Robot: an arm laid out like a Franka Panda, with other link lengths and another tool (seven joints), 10 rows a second.
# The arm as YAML. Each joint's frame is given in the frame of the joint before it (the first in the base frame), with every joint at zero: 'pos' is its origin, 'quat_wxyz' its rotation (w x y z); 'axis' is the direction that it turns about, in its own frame. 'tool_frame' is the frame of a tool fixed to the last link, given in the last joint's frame.
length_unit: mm
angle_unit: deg
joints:
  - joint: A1
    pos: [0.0, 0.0, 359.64]
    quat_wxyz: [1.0, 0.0, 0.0, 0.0]
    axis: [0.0, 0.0, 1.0]
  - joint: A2
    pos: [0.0, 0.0, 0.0]
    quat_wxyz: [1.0, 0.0, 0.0, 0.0]
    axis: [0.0, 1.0, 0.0]
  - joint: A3
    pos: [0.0, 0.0, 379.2]
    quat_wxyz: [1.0, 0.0, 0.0, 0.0]
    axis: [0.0, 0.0, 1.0]
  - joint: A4
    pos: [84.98, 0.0, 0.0]
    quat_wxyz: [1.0, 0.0, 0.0, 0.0]
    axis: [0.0, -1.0, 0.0]
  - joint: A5
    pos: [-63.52, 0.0, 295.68]
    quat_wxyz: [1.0, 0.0, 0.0, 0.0]
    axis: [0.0, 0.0, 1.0]
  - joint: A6
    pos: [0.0, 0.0, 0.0]
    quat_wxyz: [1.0, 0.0, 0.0, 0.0]
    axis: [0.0, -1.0, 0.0]
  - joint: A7
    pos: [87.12, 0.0, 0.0]
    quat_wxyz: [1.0, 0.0, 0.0, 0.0]
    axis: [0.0, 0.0, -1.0]
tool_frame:
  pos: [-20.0, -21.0, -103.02]
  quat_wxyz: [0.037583, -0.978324, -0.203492, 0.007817]
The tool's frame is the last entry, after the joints.
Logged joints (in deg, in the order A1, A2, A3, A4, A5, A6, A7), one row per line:
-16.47, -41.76, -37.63, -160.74, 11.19, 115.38, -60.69
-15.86, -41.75, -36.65, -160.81, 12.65, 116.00, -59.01
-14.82, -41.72, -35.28, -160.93, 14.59, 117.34, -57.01
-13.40, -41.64, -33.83, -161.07, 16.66, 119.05, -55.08
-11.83, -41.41, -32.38, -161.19, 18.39, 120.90, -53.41
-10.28, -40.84, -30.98, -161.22, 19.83, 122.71, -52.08
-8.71, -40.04, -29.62, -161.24, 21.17, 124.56, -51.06
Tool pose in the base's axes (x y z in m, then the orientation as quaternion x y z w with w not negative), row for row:
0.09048, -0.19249, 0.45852, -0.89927, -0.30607, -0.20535, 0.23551
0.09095, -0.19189, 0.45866, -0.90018, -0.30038, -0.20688, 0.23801
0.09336, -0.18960, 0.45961, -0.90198, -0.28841, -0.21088, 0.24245
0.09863, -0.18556, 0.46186, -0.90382, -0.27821, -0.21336, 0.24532
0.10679, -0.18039, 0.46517, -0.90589, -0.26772, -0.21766, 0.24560
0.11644, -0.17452, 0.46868, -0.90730, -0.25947, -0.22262, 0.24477
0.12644, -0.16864, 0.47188, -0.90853, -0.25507, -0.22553, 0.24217
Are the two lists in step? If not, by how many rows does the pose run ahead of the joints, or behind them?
The pose runs 2 rows behind the joints: the pose in row i belongs to the joints in row i - 2.
